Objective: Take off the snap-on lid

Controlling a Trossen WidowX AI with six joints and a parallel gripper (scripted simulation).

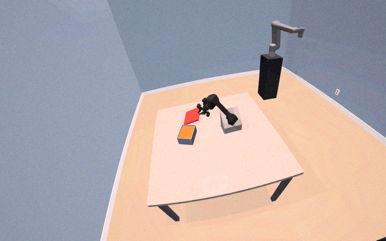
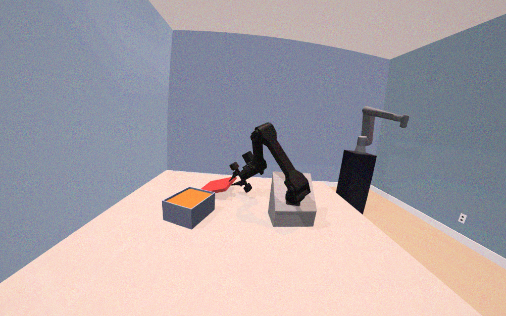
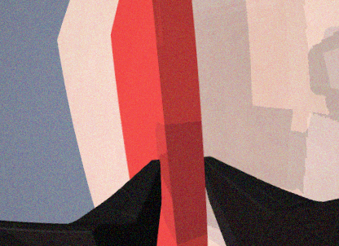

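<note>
Now: the red lid 8 cm ahead of my gripper tip, 2 cm below it and 1 cm to the right of it. Round my gripper tip: storage box 29 cm to the left, 15 cm ahead, 2 cm below.
</note>
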